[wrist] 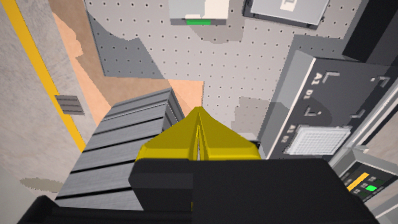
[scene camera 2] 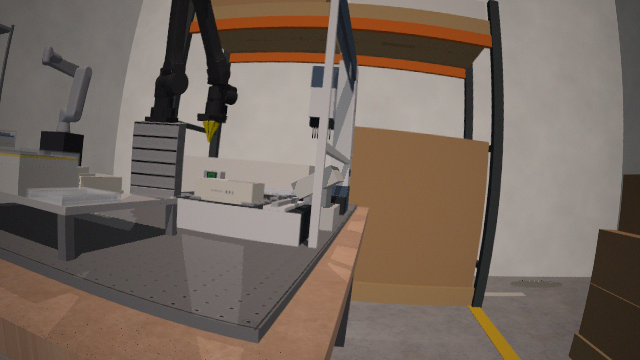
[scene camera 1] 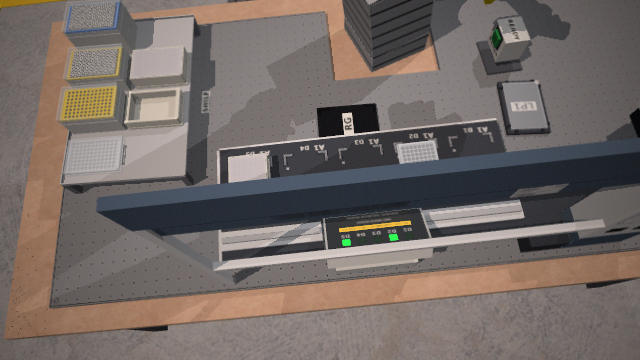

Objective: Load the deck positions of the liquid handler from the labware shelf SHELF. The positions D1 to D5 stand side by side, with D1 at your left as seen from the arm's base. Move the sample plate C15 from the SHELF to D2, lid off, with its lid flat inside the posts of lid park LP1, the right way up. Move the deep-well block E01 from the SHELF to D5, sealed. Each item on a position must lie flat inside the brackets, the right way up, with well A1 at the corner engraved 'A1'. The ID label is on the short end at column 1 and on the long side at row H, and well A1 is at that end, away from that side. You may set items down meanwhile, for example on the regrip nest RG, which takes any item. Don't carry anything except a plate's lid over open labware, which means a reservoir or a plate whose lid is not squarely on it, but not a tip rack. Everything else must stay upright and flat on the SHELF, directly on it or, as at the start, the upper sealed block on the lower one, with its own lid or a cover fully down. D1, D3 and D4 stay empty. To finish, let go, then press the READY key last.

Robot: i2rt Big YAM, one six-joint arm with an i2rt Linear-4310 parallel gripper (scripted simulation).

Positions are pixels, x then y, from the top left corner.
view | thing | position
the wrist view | gripper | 198, 112
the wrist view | sample plate C15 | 310, 140
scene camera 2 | clear plate lid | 70, 194
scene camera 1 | reservoir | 160, 103
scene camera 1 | clear plate lid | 523, 102
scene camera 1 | sample plate C15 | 428, 148
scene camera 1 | clear plate lid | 91, 155
